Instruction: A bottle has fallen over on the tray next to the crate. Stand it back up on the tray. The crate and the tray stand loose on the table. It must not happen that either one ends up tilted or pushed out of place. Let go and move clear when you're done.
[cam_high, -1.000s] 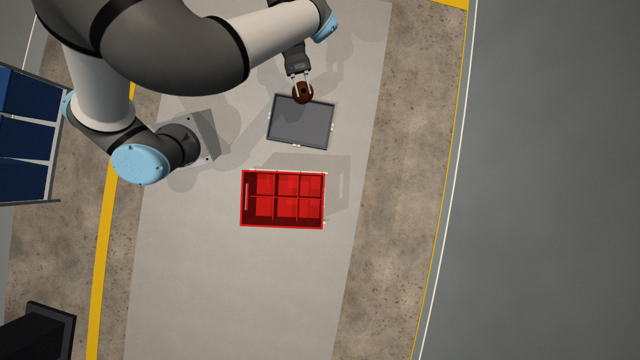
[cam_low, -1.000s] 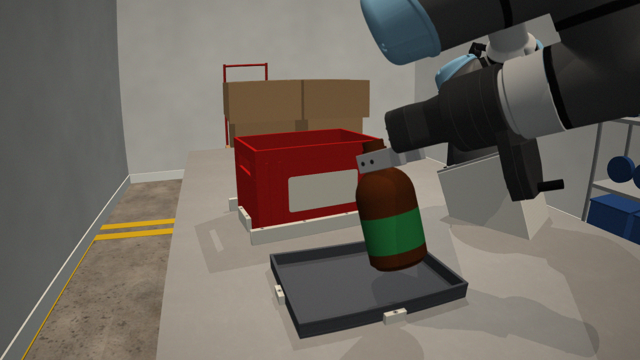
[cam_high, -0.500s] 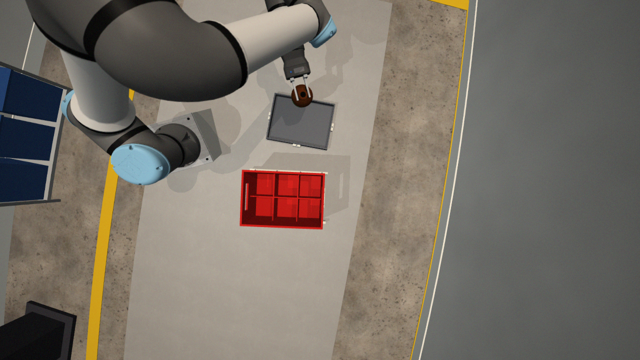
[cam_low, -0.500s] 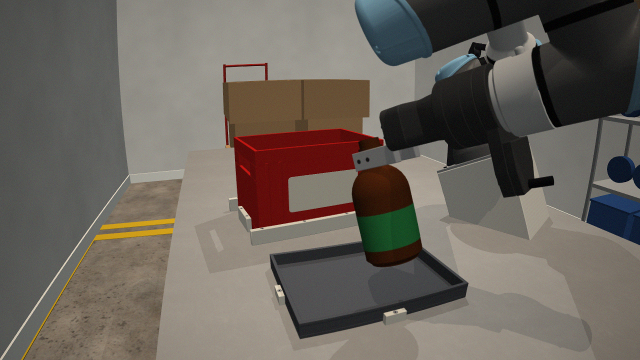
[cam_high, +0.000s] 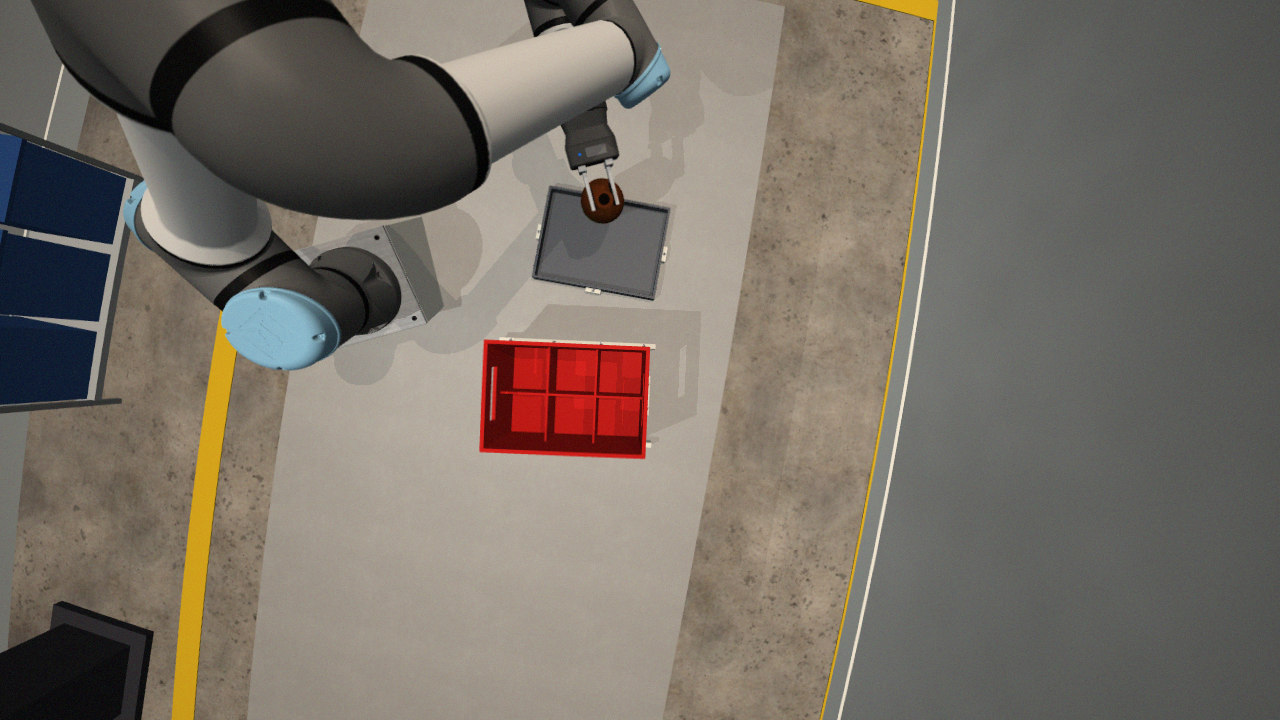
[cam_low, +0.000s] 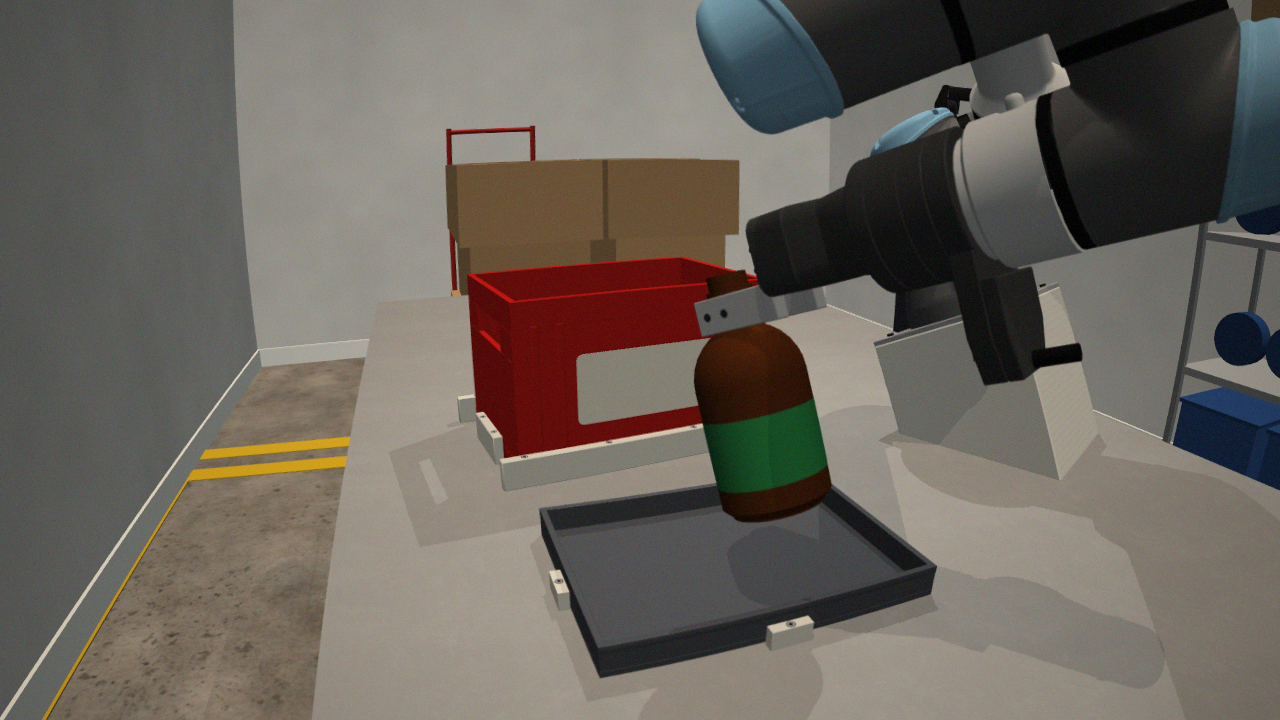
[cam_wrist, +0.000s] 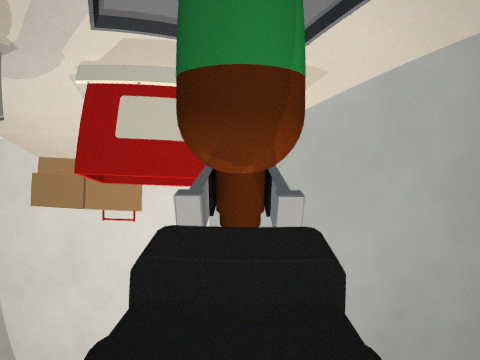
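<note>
Right now my hand is 5 cm above the bottle, 1 cm to the right of it and 1 cm past it. From my hand the other things lie so: red crate: 33 cm to the right, 12 cm below, 2 cm ahead; then dark grey tray: 19 cm below, 2 cm to the right, 1 cm behind.
</note>
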